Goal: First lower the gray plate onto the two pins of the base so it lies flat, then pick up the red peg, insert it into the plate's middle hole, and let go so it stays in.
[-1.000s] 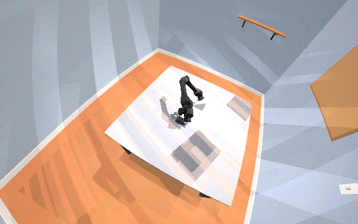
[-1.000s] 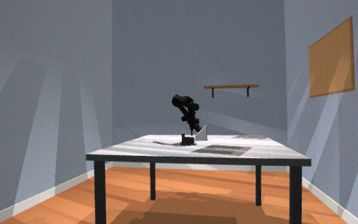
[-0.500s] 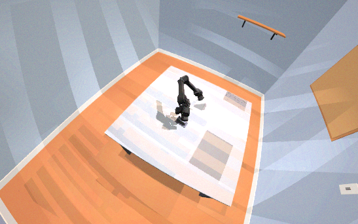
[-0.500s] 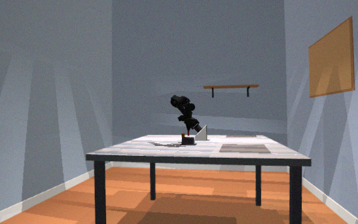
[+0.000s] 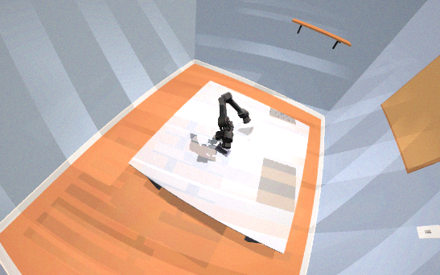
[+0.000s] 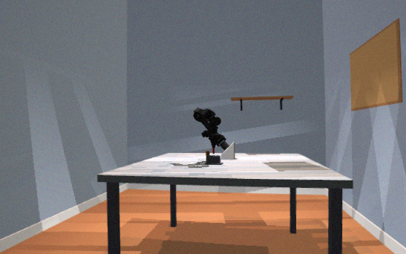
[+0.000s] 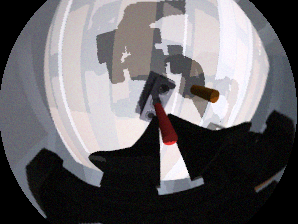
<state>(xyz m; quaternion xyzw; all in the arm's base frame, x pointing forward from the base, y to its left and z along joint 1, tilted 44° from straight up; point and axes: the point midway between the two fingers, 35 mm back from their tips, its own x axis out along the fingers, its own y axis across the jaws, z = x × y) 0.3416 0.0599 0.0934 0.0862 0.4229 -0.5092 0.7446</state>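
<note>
Now: gripper tip right at the red peg. From my gripper tip the other things lie so: base (10 cm below); gray plate (7 cm below); orange peg (10 cm behind, 7 cm to the right, 7 cm below).
</note>
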